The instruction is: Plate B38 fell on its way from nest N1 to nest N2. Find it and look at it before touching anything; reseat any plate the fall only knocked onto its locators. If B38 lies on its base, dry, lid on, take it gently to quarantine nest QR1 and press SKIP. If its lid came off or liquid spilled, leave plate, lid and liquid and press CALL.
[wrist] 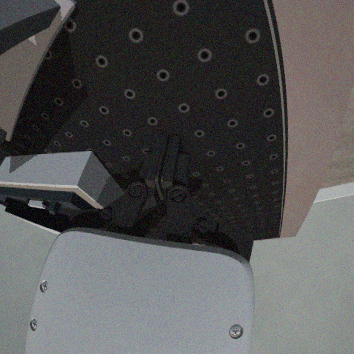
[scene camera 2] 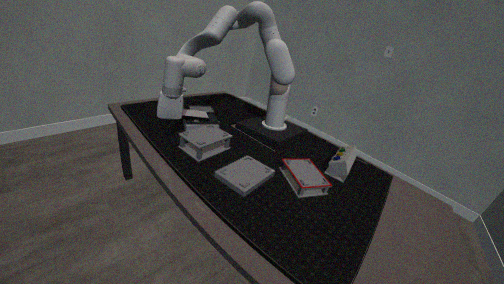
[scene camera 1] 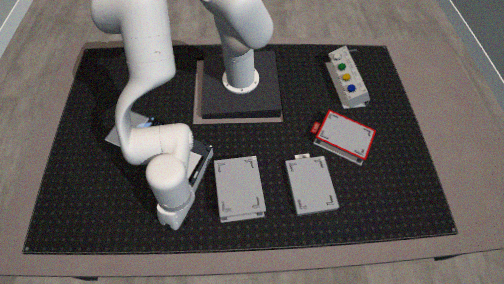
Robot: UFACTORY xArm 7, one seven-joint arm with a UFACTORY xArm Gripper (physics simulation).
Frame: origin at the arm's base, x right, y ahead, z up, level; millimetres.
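Seen in the pictures: gripper, fingertip midpoint: (wrist: 171, 147) (scene camera 2: 168, 133) (scene camera 1: 183, 220); arm's base, link origin: (scene camera 2: 273, 125) (scene camera 1: 240, 79).
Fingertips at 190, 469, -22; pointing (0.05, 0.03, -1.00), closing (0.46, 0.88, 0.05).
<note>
Pixels of each thing's top centre, then the offset from my fingertips to it, as dx, dy, dz. "pt": a spot on its surface instead.
- grey-sided dark unit, surface spot: (wrist: 47, 169) pt -46, -110, +17
- pale panel, top centre: (wrist: 65, 241) (scene camera 1: 178, 167) (scene camera 2: 193, 111) +2, -125, +73
- flat grey piece, surface spot: (scene camera 1: 116, 136) pt +219, -283, -5
- small bluish patch, surface spot: (scene camera 1: 145, 123) pt +129, -324, -2
- red-edged nest, top centre: (scene camera 1: 347, 132) (scene camera 2: 306, 170) -502, -222, +39
- button box, top centre: (scene camera 1: 351, 67) (scene camera 2: 347, 150) -571, -459, +77
- raised grey nest, top centre: (scene camera 1: 238, 184) (scene camera 2: 206, 133) -156, -72, +55
- low grey nest, top centre: (scene camera 1: 311, 182) (scene camera 2: 246, 169) -365, -75, +20
- mat's edge, surface spot: (wrist: 285, 125) pt +20, +83, -7
My gripper (wrist: 171, 147) is shut and empty, low over the mat beside a grey-sided dark unit (scene camera 1: 201, 164) (wrist: 47, 169); its fingertips are hidden in both scene views. A pale panel (scene camera 2: 196, 114) lies on that unit. Behind the arm in scene camera 1, a flat grey piece (scene camera 1: 116, 136) shows partly, with a small bluish patch (scene camera 1: 145, 123) beside it; I cannot tell what the patch is. No label B38 is readable. The red-edged nest (scene camera 1: 345, 134) (scene camera 2: 306, 172) has a red tag and bears no plate. The button box (scene camera 1: 348, 77) (scene camera 2: 341, 164) stands behind it.
A raised grey nest (scene camera 1: 239, 185) (scene camera 2: 205, 135) stands right of the gripper in scene camera 1. A low grey nest (scene camera 1: 311, 184) (scene camera 2: 245, 173) with a white tag is farther right. The robot's dark base block (scene camera 1: 240, 106) is behind them. The mat's edge (wrist: 285, 125) runs right of the fingers.
</note>
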